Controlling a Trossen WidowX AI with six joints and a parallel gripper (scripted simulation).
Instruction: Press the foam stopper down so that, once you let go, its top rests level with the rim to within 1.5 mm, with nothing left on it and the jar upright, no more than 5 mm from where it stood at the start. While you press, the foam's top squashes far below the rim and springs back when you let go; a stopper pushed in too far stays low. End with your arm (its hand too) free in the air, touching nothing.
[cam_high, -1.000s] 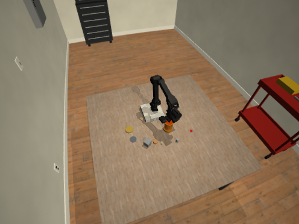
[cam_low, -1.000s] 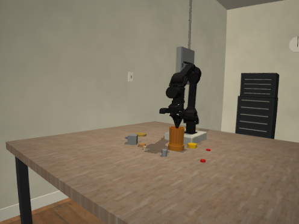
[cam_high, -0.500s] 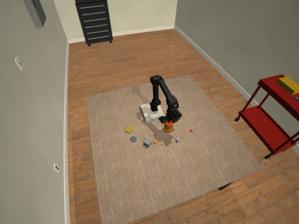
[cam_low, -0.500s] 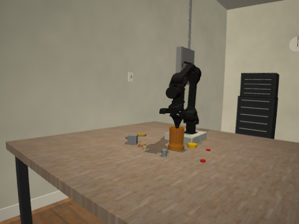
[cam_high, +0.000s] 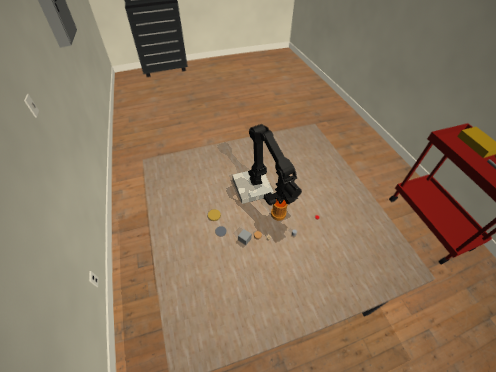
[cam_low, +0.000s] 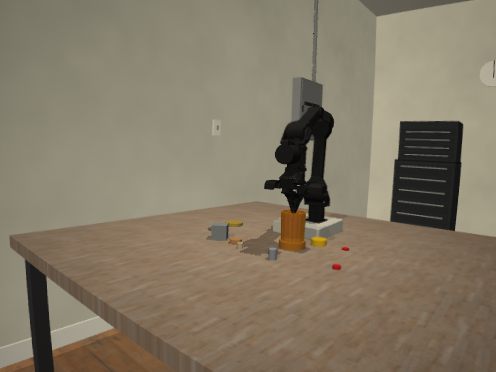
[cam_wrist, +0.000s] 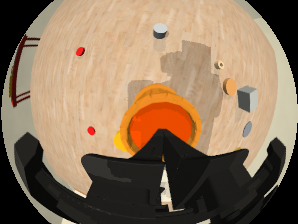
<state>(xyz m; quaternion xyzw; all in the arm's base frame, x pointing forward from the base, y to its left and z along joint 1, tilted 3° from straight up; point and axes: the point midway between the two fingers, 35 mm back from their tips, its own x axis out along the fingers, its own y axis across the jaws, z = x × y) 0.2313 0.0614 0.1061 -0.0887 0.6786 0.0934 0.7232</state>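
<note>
The orange foam stopper is 5 cm below my hand. Also, from my hand: small tan disc: 15 cm to the right, 13 cm below, 10 cm ahead; yellow disc: 13 cm below, 9 cm behind, 4 cm to the left; small grey cylinder: 14 cm ahead, 13 cm below, 4 cm to the left.
</note>
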